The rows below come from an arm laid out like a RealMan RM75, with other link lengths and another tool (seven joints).
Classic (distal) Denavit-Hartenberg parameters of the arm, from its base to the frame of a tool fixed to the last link. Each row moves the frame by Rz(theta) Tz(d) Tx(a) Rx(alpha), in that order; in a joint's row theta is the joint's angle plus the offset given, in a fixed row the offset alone. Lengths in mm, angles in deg.
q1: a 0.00  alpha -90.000  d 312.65  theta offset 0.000
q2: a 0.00  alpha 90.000  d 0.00  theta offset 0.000
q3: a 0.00  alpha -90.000  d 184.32  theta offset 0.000
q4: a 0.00  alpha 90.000  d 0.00  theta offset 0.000
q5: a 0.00  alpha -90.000  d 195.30  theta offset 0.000
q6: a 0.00  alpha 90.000  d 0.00  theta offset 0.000
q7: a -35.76  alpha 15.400  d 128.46  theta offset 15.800
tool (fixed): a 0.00  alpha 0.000  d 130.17  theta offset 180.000
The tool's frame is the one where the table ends.
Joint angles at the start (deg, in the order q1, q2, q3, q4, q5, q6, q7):
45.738, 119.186, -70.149, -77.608, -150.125, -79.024, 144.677
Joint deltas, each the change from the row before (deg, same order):
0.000, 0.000, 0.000, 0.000, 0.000, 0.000, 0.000
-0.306, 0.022, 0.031, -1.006, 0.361, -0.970, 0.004
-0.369, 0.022, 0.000, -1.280, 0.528, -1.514, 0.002
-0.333, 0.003, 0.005, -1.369, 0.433, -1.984, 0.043
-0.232, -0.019, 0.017, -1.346, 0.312, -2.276, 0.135
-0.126, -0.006, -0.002, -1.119, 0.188, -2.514, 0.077
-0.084, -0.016, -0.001, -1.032, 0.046, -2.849, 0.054
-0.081, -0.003, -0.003, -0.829, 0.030, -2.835, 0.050
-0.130, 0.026, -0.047, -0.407, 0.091, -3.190, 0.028
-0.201, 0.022, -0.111, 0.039, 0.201, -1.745, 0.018
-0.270, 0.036, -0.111, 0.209, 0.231, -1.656, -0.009
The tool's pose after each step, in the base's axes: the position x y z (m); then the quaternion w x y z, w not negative. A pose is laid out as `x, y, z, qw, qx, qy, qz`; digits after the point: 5 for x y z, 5 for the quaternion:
0.09206, 0.45995, 0.07404, 0.07022, 0.36312, 0.83389, 0.40969
0.09028, 0.45709, 0.07454, 0.06986, 0.36239, 0.83585, 0.40638
0.08826, 0.45238, 0.07432, 0.07103, 0.36141, 0.83913, 0.40025
0.08706, 0.44639, 0.07380, 0.07529, 0.36040, 0.84276, 0.39267
0.08654, 0.43968, 0.07316, 0.08197, 0.35964, 0.84627, 0.38440
0.08731, 0.43205, 0.07157, 0.09199, 0.35882, 0.85000, 0.37454
0.08960, 0.42333, 0.06971, 0.10549, 0.35818, 0.85352, 0.36343
0.09288, 0.41424, 0.06752, 0.12006, 0.35841, 0.85651, 0.35144
0.09886, 0.40280, 0.06351, 0.13899, 0.36110, 0.85926, 0.33460
0.10347, 0.39541, 0.06016, 0.15052, 0.36425, 0.86055, 0.32268
0.10879, 0.38774, 0.05653, 0.16219, 0.36835, 0.86138, 0.30988

